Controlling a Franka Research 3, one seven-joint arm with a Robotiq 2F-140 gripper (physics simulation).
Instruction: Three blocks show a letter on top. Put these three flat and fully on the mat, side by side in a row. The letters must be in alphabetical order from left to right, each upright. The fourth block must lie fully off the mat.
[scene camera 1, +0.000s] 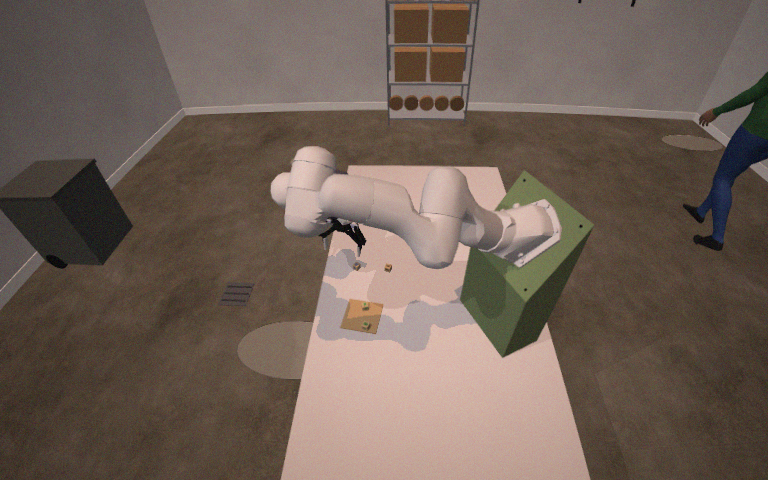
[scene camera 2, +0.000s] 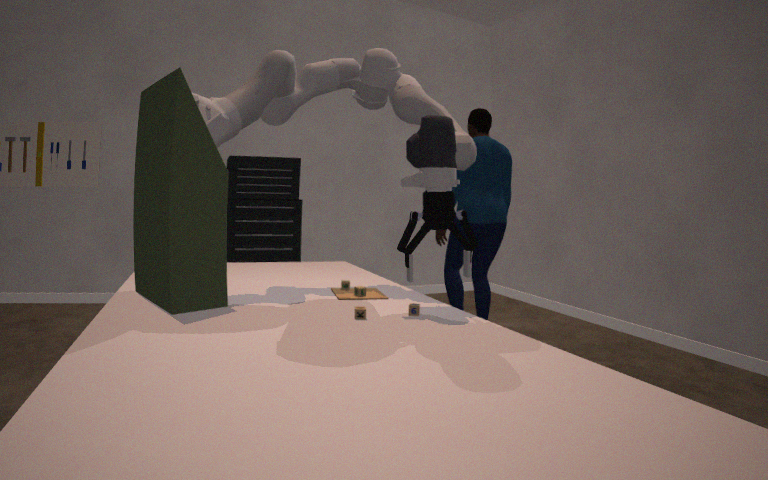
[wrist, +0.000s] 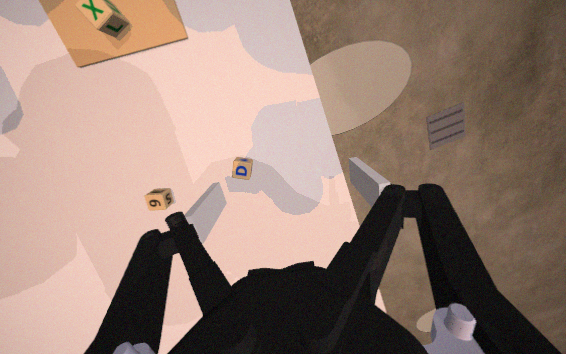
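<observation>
My gripper (scene camera 1: 342, 247) (scene camera 2: 438, 271) (wrist: 284, 181) is open and empty, high above the table near its edge. A wooden block with a blue D (scene camera 1: 356, 266) (scene camera 2: 414, 310) (wrist: 242, 170) lies off the mat; it shows between the fingers in the wrist view, well below them. Another block (scene camera 1: 387, 267) (scene camera 2: 360, 313) (wrist: 159, 199) with black signs lies off the mat; its top sign is unclear. A block with a green X (scene camera 1: 365, 306) (scene camera 2: 360, 292) (wrist: 95, 11) and another green-marked block (scene camera 1: 366, 326) (scene camera 2: 345, 284) stand apart on the orange mat (scene camera 1: 351, 318) (scene camera 2: 376, 294) (wrist: 160, 25).
A green pedestal (scene camera 1: 509, 294) (scene camera 2: 181, 198) carries the arm on the white table (scene camera 1: 430, 407) (scene camera 2: 339, 418). The table's long edge runs close beside the D block and the mat. A person (scene camera 1: 730, 186) (scene camera 2: 485, 175) stands away from the table. Shadows cross the blocks' area.
</observation>
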